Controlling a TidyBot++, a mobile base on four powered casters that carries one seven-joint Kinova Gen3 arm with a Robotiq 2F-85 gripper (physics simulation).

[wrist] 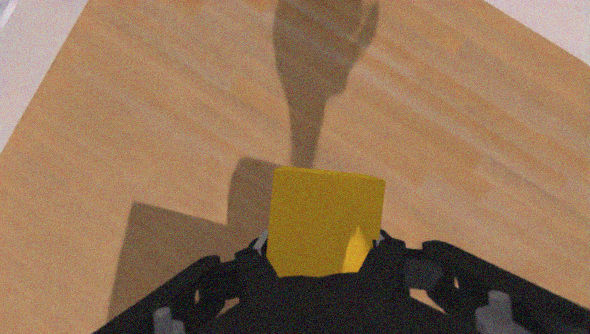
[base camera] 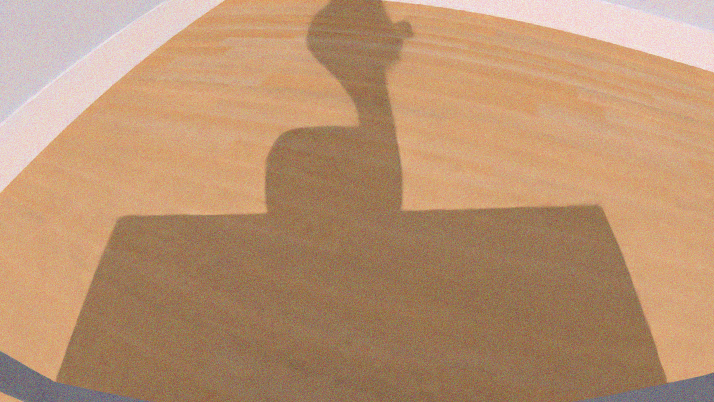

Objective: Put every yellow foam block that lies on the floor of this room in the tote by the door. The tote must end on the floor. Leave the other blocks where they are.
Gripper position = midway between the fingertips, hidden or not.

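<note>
The gripper point(wrist: 317, 240) is visible, as is a yellow foam block point(wrist: 322, 222).
</note>
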